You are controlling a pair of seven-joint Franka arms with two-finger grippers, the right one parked.
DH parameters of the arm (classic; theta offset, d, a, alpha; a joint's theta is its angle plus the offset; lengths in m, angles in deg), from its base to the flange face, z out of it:
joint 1: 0 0.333 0 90
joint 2: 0 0 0 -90
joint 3: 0 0.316 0.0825 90
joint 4: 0 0 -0.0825 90
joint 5: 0 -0.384 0 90
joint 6: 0 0 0.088 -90
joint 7: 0 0.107 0 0
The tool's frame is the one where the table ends.
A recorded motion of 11 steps. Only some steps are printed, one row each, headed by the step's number.
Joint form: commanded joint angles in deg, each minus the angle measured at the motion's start. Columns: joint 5, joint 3, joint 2, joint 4, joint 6, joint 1, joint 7.
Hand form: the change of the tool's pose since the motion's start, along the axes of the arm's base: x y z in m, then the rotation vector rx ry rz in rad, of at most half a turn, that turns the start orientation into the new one. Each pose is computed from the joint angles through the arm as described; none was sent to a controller.
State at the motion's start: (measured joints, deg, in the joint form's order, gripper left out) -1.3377 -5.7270 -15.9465 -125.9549 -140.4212 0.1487 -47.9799
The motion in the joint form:
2: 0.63 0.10 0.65 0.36 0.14 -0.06 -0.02
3: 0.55 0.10 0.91 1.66 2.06 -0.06 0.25
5: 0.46 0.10 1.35 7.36 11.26 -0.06 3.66
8: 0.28 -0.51 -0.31 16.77 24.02 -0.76 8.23
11: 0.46 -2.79 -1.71 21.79 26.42 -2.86 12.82
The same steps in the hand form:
2: 0.0029 0.0003 0.0085 -0.0066 -0.0143 0.0097
3: 0.0075 0.0001 0.0171 -0.0045 -0.0083 0.0039
5: 0.0230 -0.0003 0.0487 0.0012 0.0441 -0.0565
8: 0.0439 -0.0137 0.0848 0.0002 0.1305 -0.1590
11: 0.0555 -0.0599 0.1062 -0.0201 0.1079 -0.3107

